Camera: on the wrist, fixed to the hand. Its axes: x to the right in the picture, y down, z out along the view.
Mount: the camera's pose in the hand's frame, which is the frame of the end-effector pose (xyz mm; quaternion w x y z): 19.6 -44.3 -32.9 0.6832 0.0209 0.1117 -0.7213
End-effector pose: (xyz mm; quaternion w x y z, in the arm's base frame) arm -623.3 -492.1 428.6 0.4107 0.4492 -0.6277 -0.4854
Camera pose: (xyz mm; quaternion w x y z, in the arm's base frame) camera -589.8 -524.4 393.1 0.0088 -0.8224 0.0691 0.5646
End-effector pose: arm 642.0 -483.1 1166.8 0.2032 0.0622 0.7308 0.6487
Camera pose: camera 619.4 -513.2 1121.9 0.5238 -0.5528 0.5804 0.2883
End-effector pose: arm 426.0 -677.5 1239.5 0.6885 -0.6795 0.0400 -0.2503
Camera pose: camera 417.2 -713.3 1285.0 0.2996 -0.4507 -0.3911 -0.7444
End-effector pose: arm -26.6 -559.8 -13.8 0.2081 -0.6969 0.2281 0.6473
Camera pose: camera 27.1 -544.2 -31.1 0.5982 -0.7086 -0.3101 0.2095
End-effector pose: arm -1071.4 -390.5 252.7 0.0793 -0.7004 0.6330 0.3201
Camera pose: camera -1018.5 -415.6 254.7 0.2290 -0.9692 -0.0572 0.0700
